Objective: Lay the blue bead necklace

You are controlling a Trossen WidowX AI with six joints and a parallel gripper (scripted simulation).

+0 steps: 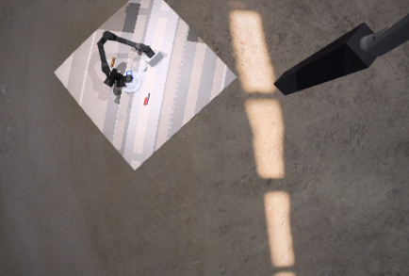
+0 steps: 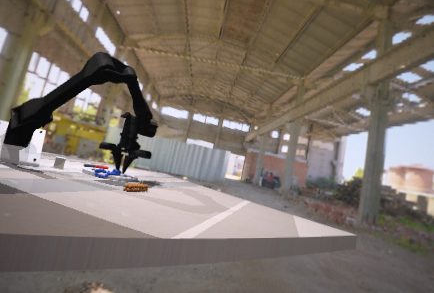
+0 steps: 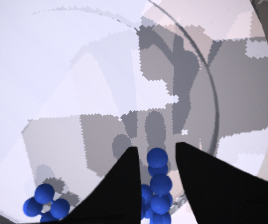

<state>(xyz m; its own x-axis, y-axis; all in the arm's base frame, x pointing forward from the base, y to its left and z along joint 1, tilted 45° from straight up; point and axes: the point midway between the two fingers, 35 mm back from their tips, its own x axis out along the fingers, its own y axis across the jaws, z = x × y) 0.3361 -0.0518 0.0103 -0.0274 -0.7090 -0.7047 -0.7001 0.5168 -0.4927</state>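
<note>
Right now the round white bead board is 2 cm behind my gripper tip, 3 cm to the left of it and 1 cm below it. The rest, counted from my gripper tip: small white block: 20 cm behind, 4 cm to the left; then red pen-like object: 1 cm behind, 26 cm to the left, 1 cm below.
</note>
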